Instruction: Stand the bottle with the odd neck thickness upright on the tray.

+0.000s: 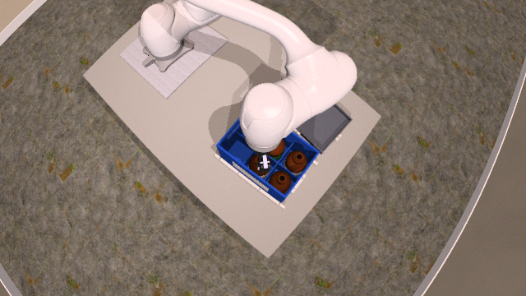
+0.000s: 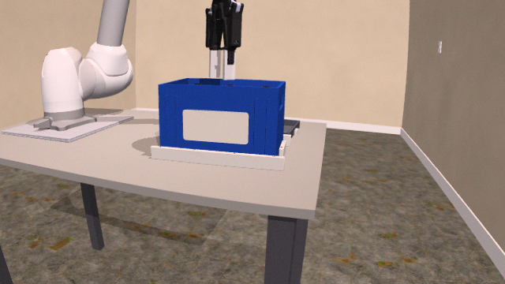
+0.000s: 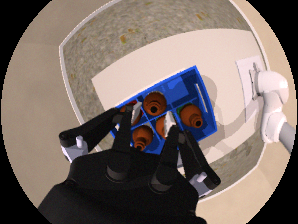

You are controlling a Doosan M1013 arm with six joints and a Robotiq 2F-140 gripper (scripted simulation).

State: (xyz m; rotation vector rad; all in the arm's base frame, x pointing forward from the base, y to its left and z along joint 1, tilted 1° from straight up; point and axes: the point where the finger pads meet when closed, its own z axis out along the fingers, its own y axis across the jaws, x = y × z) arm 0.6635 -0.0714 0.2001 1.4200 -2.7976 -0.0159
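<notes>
Right now my hand is 13 cm above the crate, 4 cm to the right of it and 1 cm past it. The rest, counted from my hand: bottle (13 cm below, 9 cm ahead, 1 cm to the left); then dark grey tray (30 cm to the left, 20 cm below, 1 cm behind).
</notes>
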